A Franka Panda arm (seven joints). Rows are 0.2 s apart.
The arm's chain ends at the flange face. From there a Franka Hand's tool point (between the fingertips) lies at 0.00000 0.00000 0.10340 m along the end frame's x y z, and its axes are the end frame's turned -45 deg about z.
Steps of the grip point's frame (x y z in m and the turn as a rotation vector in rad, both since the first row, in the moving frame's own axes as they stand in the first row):
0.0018 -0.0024 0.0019 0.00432 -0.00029 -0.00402
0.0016 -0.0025 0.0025 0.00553 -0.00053 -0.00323
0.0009 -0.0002 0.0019 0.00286 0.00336 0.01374
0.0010 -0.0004 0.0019 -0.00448 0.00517 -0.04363
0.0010 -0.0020 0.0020 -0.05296 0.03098 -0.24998
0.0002 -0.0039 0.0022 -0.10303 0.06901 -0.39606
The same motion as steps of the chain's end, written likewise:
-0.0001 -0.0027 0.0019 0.00285 -0.00326 -0.00402
-0.0002 -0.0025 0.0025 0.00354 -0.00429 -0.00323
0.0005 -0.0003 0.0019 0.00440 0.00035 0.01374
-0.0003 -0.0009 0.0019 0.00049 0.00682 -0.04363
-0.0070 -0.0029 0.0022 -0.01554 0.05935 -0.24998
-0.0153 -0.0029 0.0030 -0.02406 0.12165 -0.39606

